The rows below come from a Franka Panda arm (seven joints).
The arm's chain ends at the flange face. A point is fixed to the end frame.
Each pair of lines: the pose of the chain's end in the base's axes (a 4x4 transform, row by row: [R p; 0 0 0 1], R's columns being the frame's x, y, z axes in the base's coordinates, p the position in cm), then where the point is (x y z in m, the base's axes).
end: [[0.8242 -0.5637 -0.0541 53.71], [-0.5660 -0.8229 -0.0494 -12.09], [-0.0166 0.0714 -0.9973 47.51], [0 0 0 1]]
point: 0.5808 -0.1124 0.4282
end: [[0.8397 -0.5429 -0.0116 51.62], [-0.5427 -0.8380 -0.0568 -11.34], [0.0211 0.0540 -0.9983 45.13], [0 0 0 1]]
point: 0.5616 -0.1039 0.4062
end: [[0.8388 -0.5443 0.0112 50.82], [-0.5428 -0.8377 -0.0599 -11.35], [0.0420 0.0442 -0.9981 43.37], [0 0 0 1]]
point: 0.5546 -0.1042 0.3896
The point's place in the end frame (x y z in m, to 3 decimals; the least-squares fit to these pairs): 0.032 -0.035 0.044
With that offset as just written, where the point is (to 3 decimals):
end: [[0.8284 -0.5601 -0.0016 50.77], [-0.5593 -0.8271 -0.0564 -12.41], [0.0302 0.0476 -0.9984 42.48], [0 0 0 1]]
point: 0.554 -0.116 0.380
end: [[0.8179 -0.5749 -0.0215 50.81], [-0.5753 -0.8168 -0.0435 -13.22], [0.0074 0.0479 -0.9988 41.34], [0 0 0 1]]
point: 0.553 -0.124 0.368
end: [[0.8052 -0.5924 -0.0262 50.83], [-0.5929 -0.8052 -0.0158 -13.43], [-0.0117 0.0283 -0.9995 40.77], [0 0 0 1]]
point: 0.554 -0.126 0.362
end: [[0.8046 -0.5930 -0.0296 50.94], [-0.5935 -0.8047 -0.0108 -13.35], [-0.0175 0.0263 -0.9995 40.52], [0 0 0 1]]
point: 0.555 -0.125 0.360
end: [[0.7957 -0.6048 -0.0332 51.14], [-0.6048 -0.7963 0.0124 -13.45], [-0.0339 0.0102 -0.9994 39.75], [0 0 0 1]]
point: 0.557 -0.125 0.352
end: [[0.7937 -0.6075 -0.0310 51.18], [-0.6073 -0.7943 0.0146 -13.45], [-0.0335 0.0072 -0.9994 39.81], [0 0 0 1]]
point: 0.557 -0.125 0.353
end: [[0.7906 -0.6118 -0.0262 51.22], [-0.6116 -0.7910 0.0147 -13.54], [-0.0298 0.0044 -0.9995 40.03], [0 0 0 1]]
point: 0.558 -0.127 0.355
